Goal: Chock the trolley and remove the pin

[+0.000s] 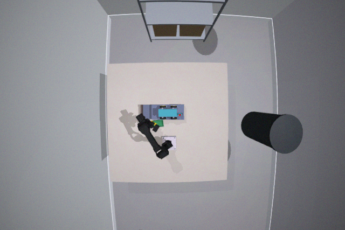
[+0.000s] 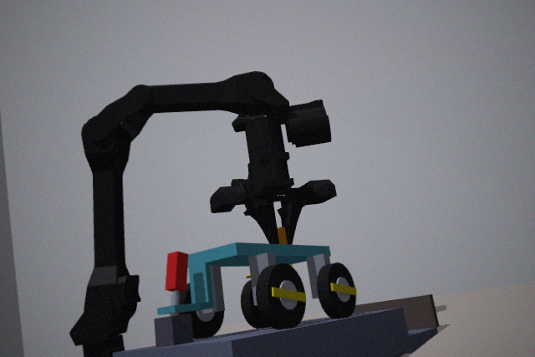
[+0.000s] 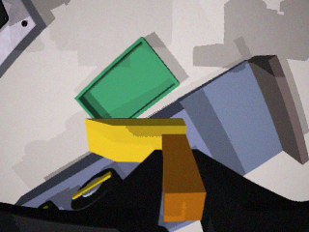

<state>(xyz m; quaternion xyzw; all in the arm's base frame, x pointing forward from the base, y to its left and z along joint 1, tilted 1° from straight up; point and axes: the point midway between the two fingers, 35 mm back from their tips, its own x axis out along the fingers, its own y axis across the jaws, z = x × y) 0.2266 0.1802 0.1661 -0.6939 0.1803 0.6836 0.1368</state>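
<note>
My gripper tip is 10 mm past the yellow chock, 20 mm to the left of it and 10 mm above it. The rest, counted from my gripper tip: dark stop block: 70 mm ahead, 120 mm to the left, 120 mm below; then teal trolley: 100 mm ahead, 150 mm to the right, 40 mm below; then green tray: 30 mm behind, 50 mm to the right, 160 mm below.
</note>
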